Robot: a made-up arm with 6 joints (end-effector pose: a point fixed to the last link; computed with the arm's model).
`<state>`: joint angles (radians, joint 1 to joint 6).
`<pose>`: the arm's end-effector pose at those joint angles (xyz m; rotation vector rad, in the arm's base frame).
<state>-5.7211 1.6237 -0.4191 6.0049 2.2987 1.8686</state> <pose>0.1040 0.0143 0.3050 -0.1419 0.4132 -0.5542</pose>
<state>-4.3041 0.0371 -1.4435 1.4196 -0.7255 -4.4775</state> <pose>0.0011 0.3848 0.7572 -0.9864 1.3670 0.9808</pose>
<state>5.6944 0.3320 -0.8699 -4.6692 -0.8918 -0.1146</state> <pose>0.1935 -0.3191 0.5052 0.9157 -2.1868 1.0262</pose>
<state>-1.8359 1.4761 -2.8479 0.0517 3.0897 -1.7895</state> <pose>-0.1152 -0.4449 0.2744 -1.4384 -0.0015 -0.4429</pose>
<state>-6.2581 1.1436 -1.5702 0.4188 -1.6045 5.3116</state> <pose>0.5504 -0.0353 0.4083 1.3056 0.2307 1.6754</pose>
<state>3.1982 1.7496 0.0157 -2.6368 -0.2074 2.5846</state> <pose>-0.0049 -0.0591 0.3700 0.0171 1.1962 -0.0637</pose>
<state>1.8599 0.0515 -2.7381 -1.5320 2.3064 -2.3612</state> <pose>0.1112 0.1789 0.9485 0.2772 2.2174 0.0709</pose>
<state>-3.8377 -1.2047 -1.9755 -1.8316 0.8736 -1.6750</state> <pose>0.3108 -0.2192 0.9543 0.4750 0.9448 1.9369</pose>
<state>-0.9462 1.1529 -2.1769 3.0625 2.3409 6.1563</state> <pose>0.3865 -0.5149 0.5254 -0.1530 -0.1878 -1.0196</pose>
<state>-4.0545 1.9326 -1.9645 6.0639 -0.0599 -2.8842</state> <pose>-0.3058 0.3583 -0.1557 -2.7670 1.4244 0.1361</pose>
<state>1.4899 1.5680 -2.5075 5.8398 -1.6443 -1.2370</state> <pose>-0.0055 0.5502 0.3661 0.4114 -0.8564 -2.5828</pose>
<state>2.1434 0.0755 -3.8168 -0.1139 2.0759 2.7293</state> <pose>0.0011 0.0311 0.9958 -1.5242 0.6003 1.3460</pose>
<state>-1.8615 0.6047 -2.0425 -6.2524 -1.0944 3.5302</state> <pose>-0.1436 -0.4633 0.8080 0.6155 0.2568 -1.4181</pose>
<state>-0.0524 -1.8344 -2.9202 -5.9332 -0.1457 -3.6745</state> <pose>-0.6933 -0.0031 0.1746 0.1535 -1.7448 -0.1309</pose>
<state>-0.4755 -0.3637 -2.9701 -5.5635 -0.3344 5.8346</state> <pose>-0.2857 0.0483 1.0149 -0.7259 -0.0647 2.8735</pose>
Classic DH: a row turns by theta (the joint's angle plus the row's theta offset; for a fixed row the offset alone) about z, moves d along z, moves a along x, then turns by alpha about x. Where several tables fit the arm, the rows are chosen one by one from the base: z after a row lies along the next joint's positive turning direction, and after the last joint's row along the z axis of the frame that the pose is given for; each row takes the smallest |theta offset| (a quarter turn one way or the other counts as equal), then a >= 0, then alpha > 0; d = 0 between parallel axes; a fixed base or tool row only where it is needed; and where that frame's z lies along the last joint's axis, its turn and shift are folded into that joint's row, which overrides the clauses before.
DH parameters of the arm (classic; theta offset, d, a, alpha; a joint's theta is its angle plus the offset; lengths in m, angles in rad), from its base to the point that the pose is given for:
joint 1: 0 0.379 0 -1.5708
joint 2: -1.3861 0 0.354 0
joint 3: 1.3861 0 0.054 -1.5708
joint 4: 0 0.238 0 1.5708
joint 5: 0 0 0.098 -1.5708
joint 6: 0 0.124 0 0

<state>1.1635 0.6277 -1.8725 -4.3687 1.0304 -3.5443</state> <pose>0.2075 0.6138 0.5679 0.4446 -1.7934 -1.9707</pose>
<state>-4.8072 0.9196 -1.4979 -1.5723 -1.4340 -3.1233</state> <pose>-0.0932 0.4584 0.4355 -2.0053 -0.4020 1.7011</pose>
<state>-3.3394 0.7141 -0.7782 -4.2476 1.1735 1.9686</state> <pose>-0.3950 0.0095 0.2295 1.6972 -0.9515 -0.2319</pose>
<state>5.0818 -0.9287 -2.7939 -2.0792 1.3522 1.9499</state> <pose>-0.2703 0.4566 0.8846 -1.9008 -0.5005 1.6479</pose>
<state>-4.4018 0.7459 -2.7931 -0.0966 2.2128 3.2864</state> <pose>-0.1525 0.5250 0.6098 2.3215 -2.0702 0.2866</pose>
